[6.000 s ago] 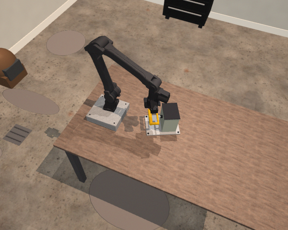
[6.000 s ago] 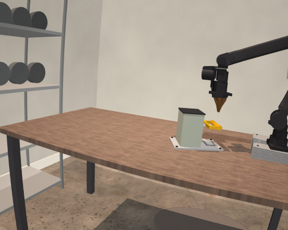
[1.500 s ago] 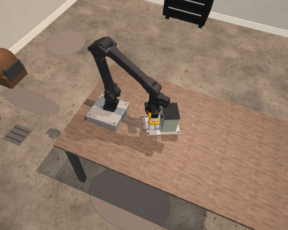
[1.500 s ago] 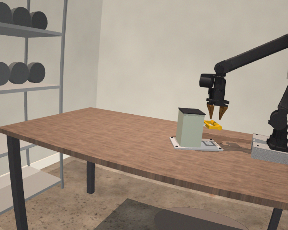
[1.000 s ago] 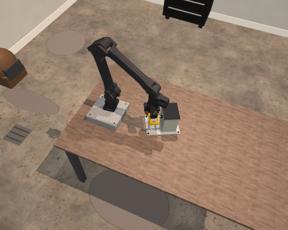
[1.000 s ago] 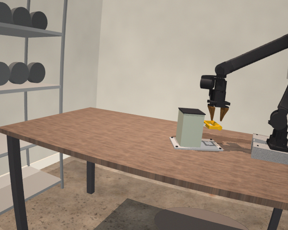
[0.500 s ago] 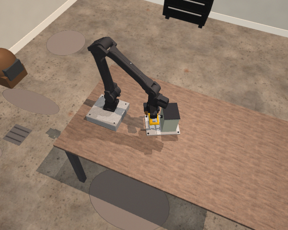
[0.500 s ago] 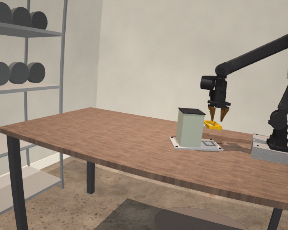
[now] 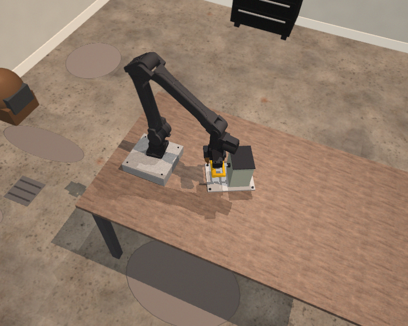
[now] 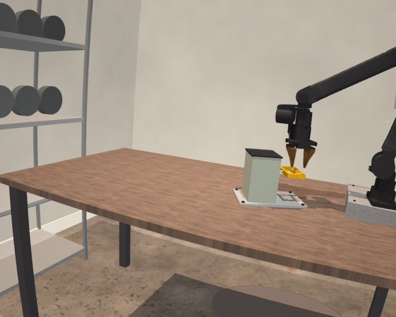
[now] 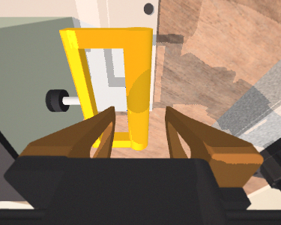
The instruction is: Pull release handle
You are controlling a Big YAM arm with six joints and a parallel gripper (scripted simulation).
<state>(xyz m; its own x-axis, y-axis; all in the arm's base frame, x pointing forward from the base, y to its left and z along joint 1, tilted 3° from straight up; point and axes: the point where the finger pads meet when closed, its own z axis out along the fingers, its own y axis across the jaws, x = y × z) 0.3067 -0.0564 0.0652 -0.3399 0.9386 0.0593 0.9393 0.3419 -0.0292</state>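
Now: the release handle 50 mm ahead of my hand, 30 mm below it and 20 mm to the left of it. Round my hand: white baseplate: 130 mm below, 90 mm ahead, 30 mm to the left.
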